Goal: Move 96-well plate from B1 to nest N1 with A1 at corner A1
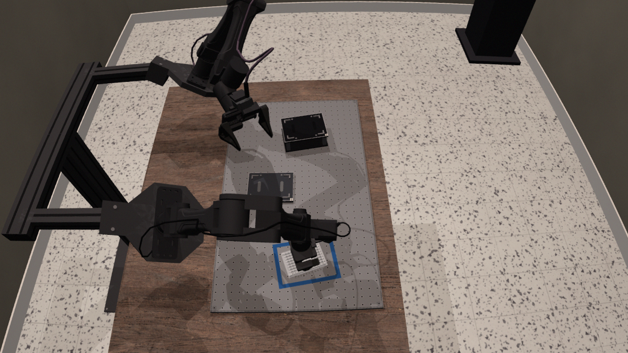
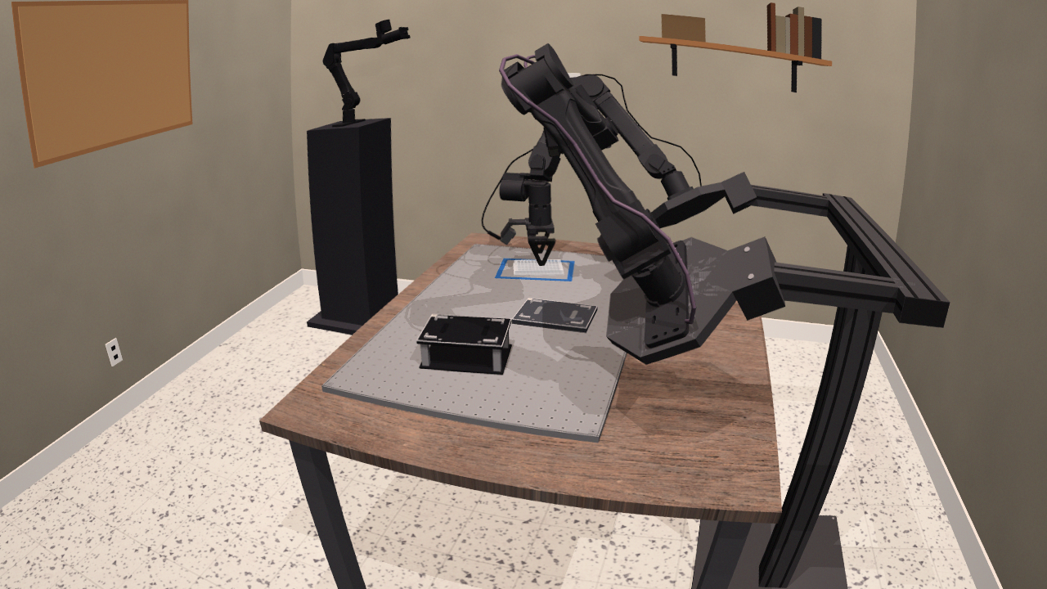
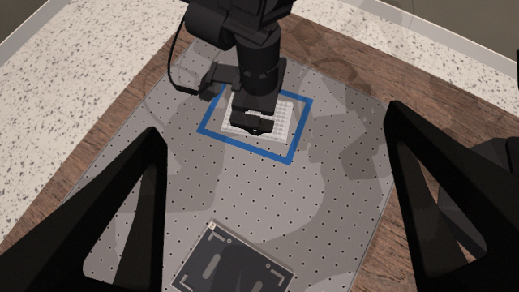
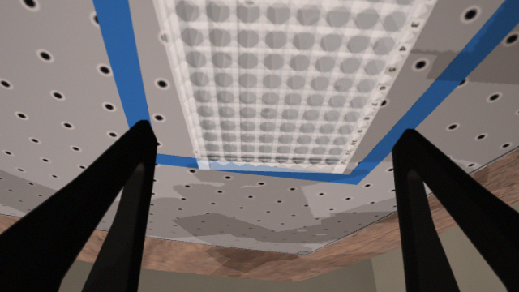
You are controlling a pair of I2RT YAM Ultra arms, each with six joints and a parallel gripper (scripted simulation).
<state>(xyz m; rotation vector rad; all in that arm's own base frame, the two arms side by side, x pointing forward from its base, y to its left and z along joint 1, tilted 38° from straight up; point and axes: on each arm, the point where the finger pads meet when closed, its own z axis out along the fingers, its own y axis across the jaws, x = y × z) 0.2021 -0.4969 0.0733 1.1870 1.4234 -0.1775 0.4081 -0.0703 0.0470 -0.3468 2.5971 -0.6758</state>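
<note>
Now: the clear 96-well plate 3 cm below my right hand and 1 cm ahead of it. The rest, counted from my right hand: raised black nest (51 cm to the left, 2 cm above, 1 cm ahead).
</note>
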